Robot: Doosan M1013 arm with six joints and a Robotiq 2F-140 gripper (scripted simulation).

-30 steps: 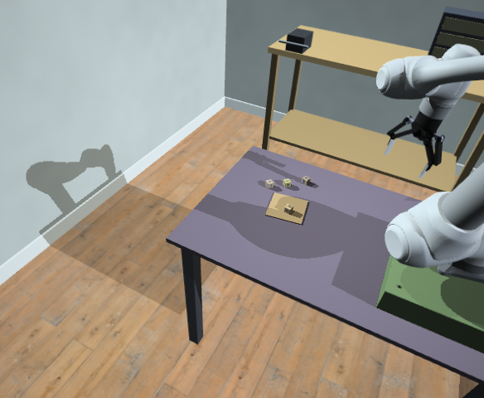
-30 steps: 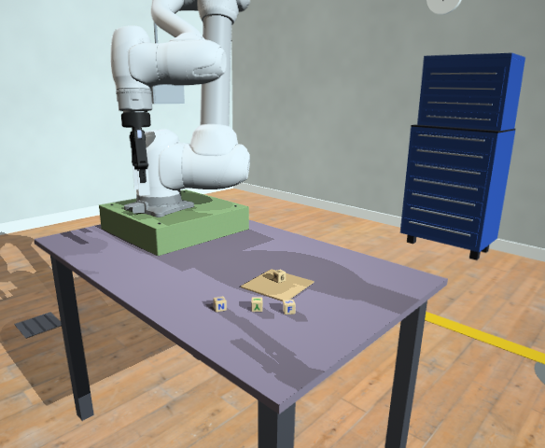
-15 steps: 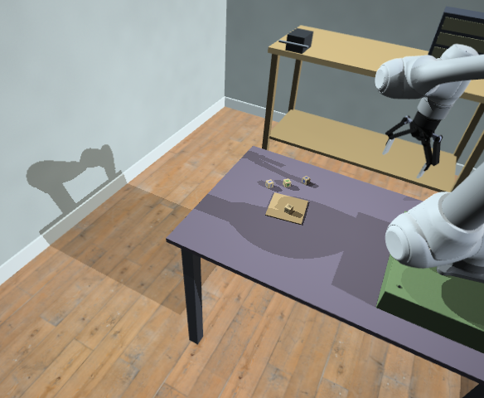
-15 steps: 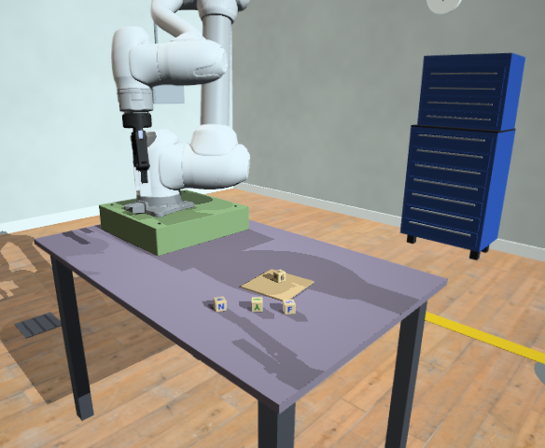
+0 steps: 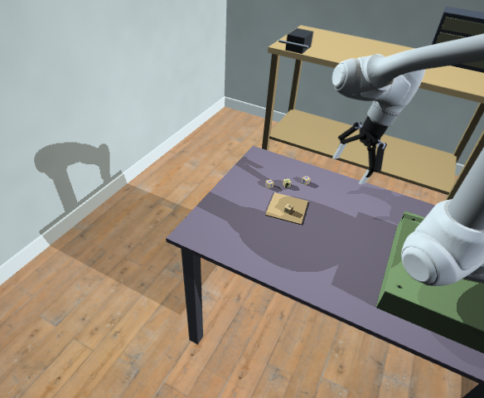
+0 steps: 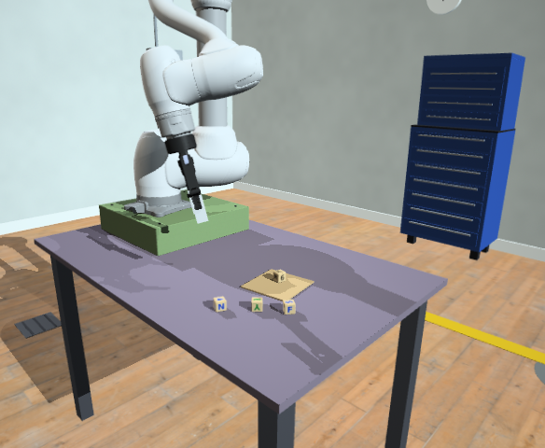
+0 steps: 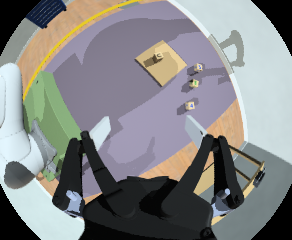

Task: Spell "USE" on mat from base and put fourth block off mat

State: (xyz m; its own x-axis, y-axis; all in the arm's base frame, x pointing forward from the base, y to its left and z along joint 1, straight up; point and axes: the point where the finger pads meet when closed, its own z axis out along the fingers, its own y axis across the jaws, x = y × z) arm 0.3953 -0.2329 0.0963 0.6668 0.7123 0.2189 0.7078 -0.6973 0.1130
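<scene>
The block lies 170 mm below my hand, 150 mm ahead of it and 110 mm to the right of it.
</scene>
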